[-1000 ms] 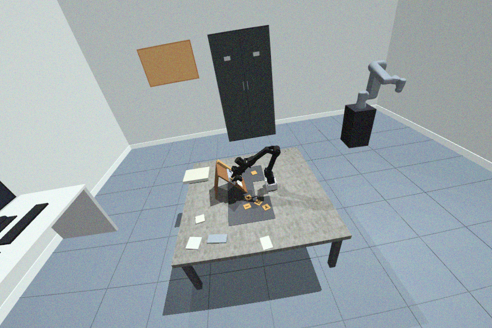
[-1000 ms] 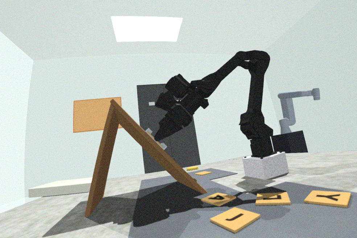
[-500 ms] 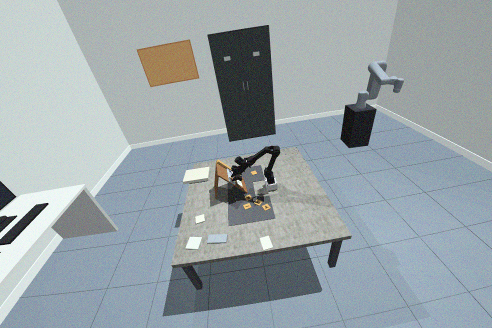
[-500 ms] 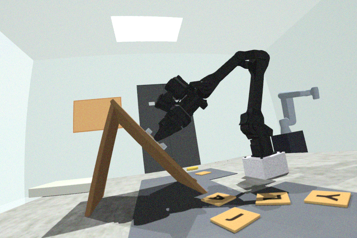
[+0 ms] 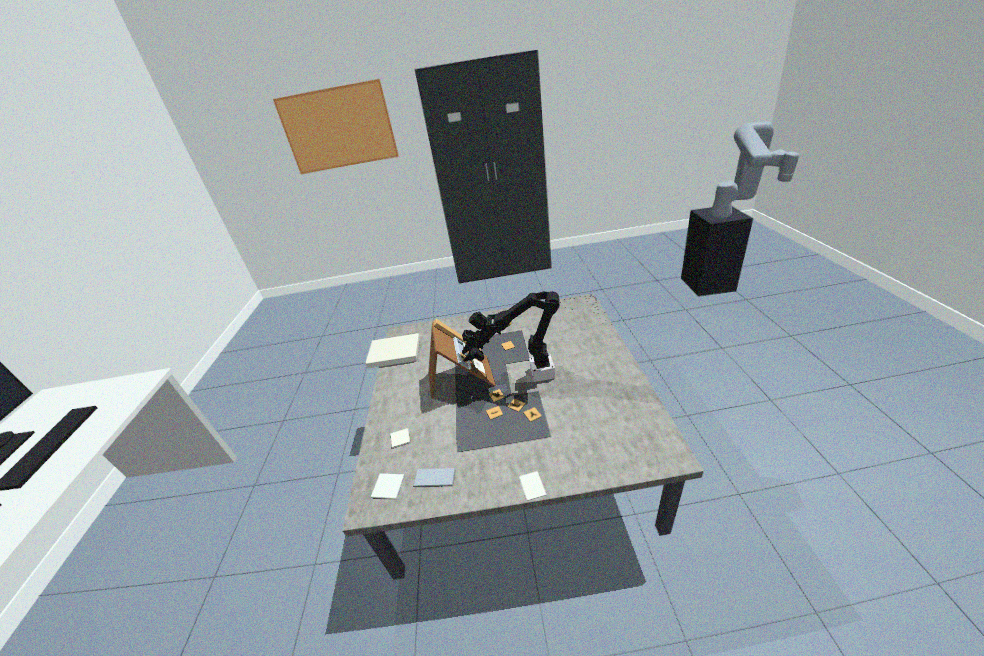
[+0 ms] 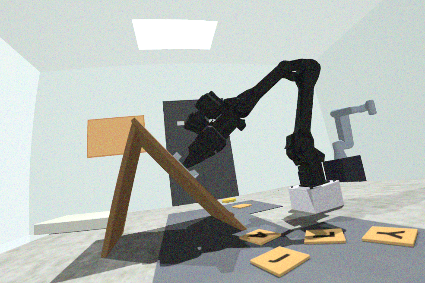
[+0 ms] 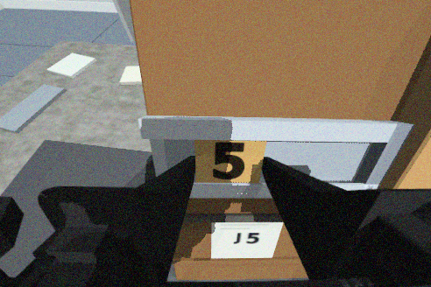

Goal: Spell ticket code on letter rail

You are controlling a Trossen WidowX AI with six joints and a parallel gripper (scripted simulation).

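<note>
Right now my gripper tip is 90 mm above the white ticket, 60 mm past it and 40 mm to the left of it. From my gripper tip the other things lie so: j tile: 220 mm to the left, 160 mm below, 120 mm behind; dark mat: 160 mm below, 160 mm behind, 10 mm to the left; orange tile marked 5: right at my gripper tip.
</note>
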